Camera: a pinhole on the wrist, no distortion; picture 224 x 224 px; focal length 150.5 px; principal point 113.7 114.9 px. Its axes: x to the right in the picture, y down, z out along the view. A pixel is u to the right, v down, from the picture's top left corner.
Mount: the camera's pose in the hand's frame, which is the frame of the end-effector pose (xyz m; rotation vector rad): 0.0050 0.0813 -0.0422 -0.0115 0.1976 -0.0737
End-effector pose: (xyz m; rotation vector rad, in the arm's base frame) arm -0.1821 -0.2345 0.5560 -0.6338 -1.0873 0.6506
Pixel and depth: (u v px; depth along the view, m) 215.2 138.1 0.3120
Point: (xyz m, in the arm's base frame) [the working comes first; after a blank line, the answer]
In the camera's frame: 0.2104 0.0481 0.3120

-0.3185 0.0774 0.7055
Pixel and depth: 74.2 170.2 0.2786
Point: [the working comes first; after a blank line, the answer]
In the camera's frame: -0.0731 0.1024 0.2786

-0.4414 -0.0789 0.4936
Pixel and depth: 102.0 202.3 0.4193
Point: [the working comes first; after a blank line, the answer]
In the camera's frame: -0.0326 0.2435 0.4193

-0.5577 0.0872 0.4787
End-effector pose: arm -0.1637 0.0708 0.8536 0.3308 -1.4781 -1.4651
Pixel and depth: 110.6 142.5 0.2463
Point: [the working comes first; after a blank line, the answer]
In the camera's frame: -0.0051 0.0452 0.2463

-0.2863 0.1810 1.0314
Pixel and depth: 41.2 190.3 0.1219
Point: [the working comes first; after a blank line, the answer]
In the camera's frame: -0.0587 0.0611 0.1219

-0.1562 0.1761 0.9905
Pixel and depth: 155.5 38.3 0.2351
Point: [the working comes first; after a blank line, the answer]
In the camera's frame: 0.0653 -0.1197 0.2351

-0.3687 0.0868 0.9027
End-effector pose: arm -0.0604 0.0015 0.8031 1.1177 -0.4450 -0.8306
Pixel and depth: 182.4 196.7 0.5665
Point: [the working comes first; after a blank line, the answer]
In the camera's frame: 0.2586 0.3079 0.5665

0.0037 -0.5065 1.2907
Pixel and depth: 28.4 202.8 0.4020
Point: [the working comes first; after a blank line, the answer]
In the camera's frame: -0.2278 0.2348 0.4020

-0.2883 -0.0781 1.2742
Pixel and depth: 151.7 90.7 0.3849
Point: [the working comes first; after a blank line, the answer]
In the camera's frame: 0.0972 -0.0619 0.3849

-0.1665 -0.3203 0.9272
